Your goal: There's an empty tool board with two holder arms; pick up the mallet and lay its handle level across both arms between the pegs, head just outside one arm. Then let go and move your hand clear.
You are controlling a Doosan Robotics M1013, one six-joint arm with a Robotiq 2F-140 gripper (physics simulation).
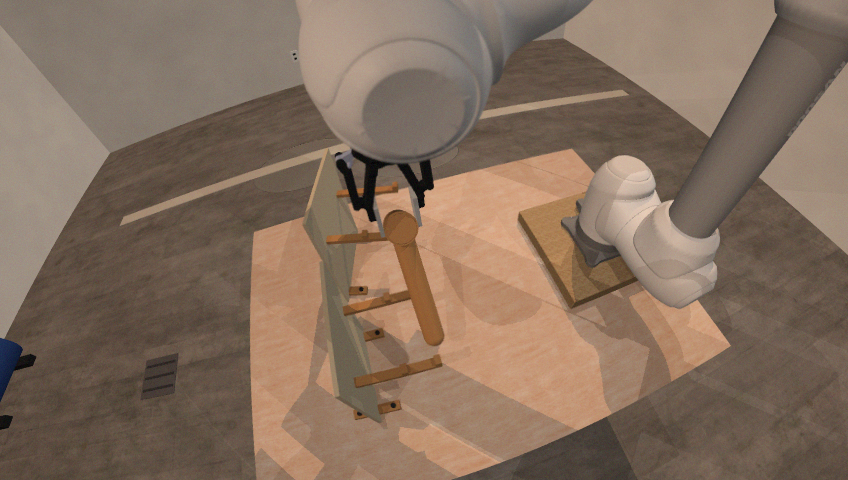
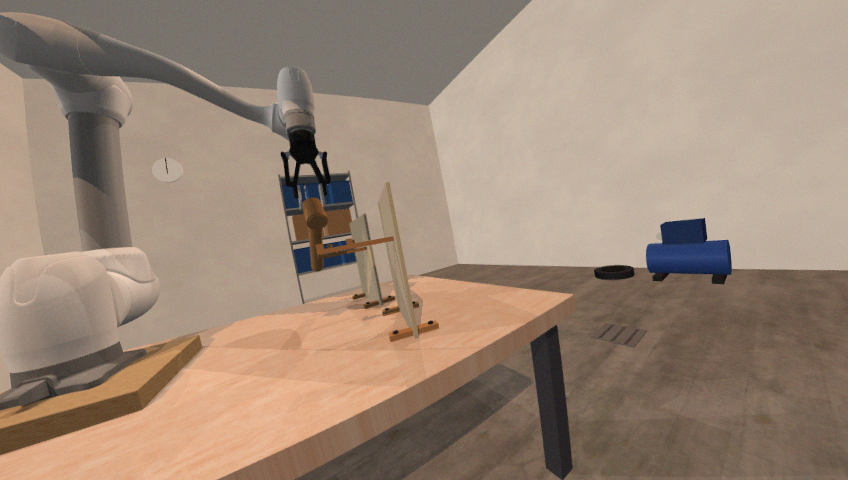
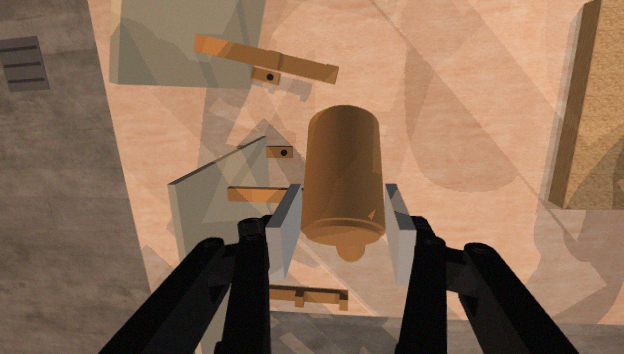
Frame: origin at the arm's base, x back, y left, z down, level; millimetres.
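Seen in the pictures: gripper, fingertip midpoint: [image 1: 399,225] [image 2: 313,208] [image 3: 342,203]; arm's base at its link origin: [image 1: 598,236] [image 2: 76,379].
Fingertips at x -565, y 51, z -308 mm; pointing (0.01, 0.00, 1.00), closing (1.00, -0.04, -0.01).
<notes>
Offsets run from my fingertips to a thing's top centre. "pt": to the spot under its first point. Level surfaces: height alone.
My gripper [image 1: 397,216] [image 2: 311,194] [image 3: 342,203] is shut on the head of the wooden mallet [image 1: 417,286] [image 2: 314,214] [image 3: 342,154]. The mallet hangs steeply tilted, handle pointing down and away from the head. Two grey tool boards stand on the table, one [image 1: 327,210] behind the other [image 1: 346,343]. Each has two wooden holder arms with nothing on them: the rear pair [image 1: 367,190] @(pt dy -116, dx -110, dz +132 mm) [image 1: 351,237] and the front pair [image 1: 374,303] [image 1: 398,370]. The mallet's head is just beyond the tip of a rear arm. Its handle runs past the outer end of a front arm, resting on neither.
The wooden table @(dz +352 mm) [image 2: 470,333] carries the boards' bolted feet @(pt dy +225, dx -136, dz +340 mm) [image 1: 384,408]. The robot base stands on a wooden plate [image 1: 551,252] at the right. A shelf rack [image 2: 299,281] with blue bins stands by the far wall. A tyre [image 2: 614,271] lies on the floor.
</notes>
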